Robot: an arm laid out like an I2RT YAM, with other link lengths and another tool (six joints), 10 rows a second.
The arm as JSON. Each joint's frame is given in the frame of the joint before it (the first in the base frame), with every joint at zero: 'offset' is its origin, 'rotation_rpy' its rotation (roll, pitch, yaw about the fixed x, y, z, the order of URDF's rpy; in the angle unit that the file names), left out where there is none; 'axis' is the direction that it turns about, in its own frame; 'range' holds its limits. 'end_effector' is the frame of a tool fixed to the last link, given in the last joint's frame.
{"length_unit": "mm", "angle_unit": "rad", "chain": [
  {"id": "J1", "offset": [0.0, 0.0, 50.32], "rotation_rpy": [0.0, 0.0, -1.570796], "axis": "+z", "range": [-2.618, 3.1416]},
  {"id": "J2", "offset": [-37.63, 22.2, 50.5], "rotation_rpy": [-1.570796, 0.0, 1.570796], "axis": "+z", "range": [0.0, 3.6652]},
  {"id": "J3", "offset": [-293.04, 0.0, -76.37], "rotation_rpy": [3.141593, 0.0, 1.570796], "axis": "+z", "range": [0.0, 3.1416]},
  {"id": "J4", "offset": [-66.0, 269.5, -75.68], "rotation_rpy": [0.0, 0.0, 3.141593], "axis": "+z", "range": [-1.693, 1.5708]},
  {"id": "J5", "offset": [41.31, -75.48, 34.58], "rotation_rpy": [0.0, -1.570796, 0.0], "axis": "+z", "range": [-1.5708, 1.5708]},
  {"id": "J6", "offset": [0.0, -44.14, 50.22], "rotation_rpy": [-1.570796, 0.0, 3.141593], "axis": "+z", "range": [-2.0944, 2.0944]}
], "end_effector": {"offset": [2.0, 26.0, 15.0], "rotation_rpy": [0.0, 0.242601, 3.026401]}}
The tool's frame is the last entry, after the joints.
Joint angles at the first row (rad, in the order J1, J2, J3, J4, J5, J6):
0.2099, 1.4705, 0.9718, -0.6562, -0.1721, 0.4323
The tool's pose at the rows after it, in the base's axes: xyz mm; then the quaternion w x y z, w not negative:
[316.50, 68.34, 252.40, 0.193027, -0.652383, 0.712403, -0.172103]
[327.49, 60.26, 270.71, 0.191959, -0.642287, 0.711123, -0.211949]
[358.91, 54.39, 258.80, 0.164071, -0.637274, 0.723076, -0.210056]
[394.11, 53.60, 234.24, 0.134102, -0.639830, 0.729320, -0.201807]
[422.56, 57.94, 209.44, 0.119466, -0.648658, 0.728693, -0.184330]
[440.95, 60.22, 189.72, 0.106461, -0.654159, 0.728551, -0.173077]
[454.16, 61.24, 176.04, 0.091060, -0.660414, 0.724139, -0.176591]
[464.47, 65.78, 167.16, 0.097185, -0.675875, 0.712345, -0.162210]
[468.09, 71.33, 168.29, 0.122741, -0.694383, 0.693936, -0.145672]
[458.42, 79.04, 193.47, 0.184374, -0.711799, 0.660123, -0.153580]
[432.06, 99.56, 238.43, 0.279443, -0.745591, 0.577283, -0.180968]
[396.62, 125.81, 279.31, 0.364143, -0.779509, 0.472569, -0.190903]
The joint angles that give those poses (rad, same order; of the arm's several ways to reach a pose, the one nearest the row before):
0.2041, 1.3593, 1.0087, -0.6409, -0.1391, 0.3836
0.1814, 1.3727, 1.0719, -0.6511, -0.0829, 0.3520
0.1523, 1.4971, 1.1507, -0.6544, -0.0652, 0.3454
0.1385, 1.6473, 1.2298, -0.6436, -0.0513, 0.3375
0.1367, 1.7758, 1.2997, -0.6316, -0.0673, 0.3298
0.1350, 1.8653, 1.3495, -0.6278, -0.0734, 0.3241
0.1348, 1.9292, 1.3904, -0.6286, -0.0538, 0.3056
0.1350, 1.9772, 1.4276, -0.6304, -0.0920, 0.2754
0.1350, 1.9864, 1.4404, -0.6210, -0.1592, 0.2352
0.1417, 1.9066, 1.3929, -0.5564, -0.2360, 0.1819
0.1759, 1.7597, 1.3114, -0.4608, -0.3434, 0.0710
0.2298, 1.6262, 1.2550, -0.4171, -0.4727, -0.0478

